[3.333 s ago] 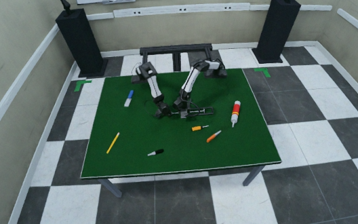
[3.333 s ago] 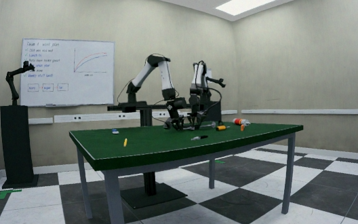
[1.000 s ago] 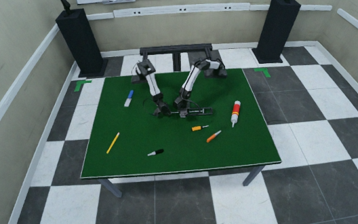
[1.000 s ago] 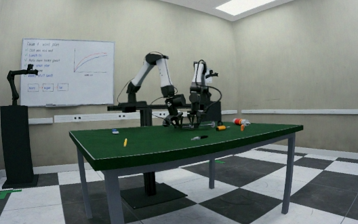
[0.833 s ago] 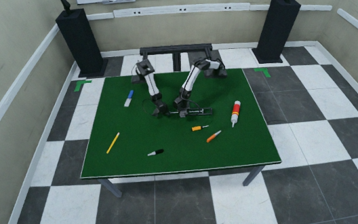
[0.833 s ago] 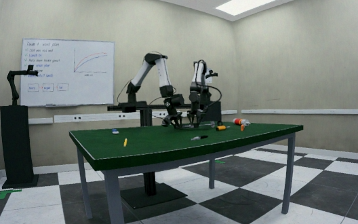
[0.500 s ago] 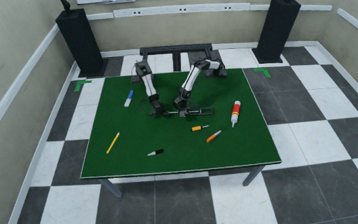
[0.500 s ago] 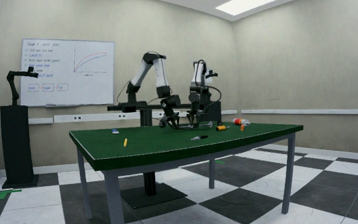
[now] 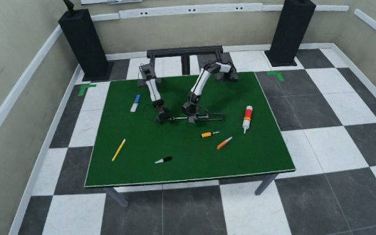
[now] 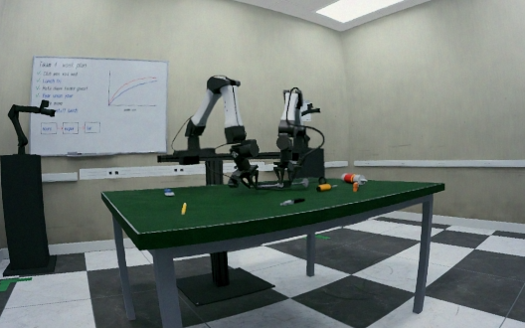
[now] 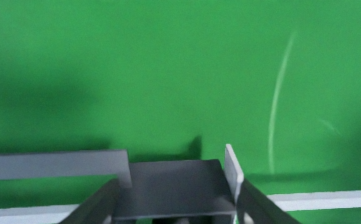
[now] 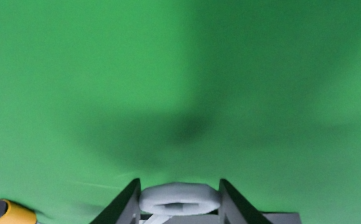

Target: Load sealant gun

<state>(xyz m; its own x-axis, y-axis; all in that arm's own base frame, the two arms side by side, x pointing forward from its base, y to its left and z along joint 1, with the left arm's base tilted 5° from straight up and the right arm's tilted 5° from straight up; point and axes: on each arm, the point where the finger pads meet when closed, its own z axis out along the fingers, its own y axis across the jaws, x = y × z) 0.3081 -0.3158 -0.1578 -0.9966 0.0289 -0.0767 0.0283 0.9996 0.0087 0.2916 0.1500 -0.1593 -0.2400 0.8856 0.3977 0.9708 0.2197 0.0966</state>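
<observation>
Now: left hand 30 mm to the left of the thumb plate, 10 mm past it and 10 mm above it. The rest, counted from my left hand: yellow screwdriver 150 mm ahead, 130 mm to the left, 30 mm below; plunger rod 20 mm to the right, 20 mm behind, 10 mm below; orange-handled tool 250 mm to the left, 230 mm ahead, 30 mm below.
</observation>
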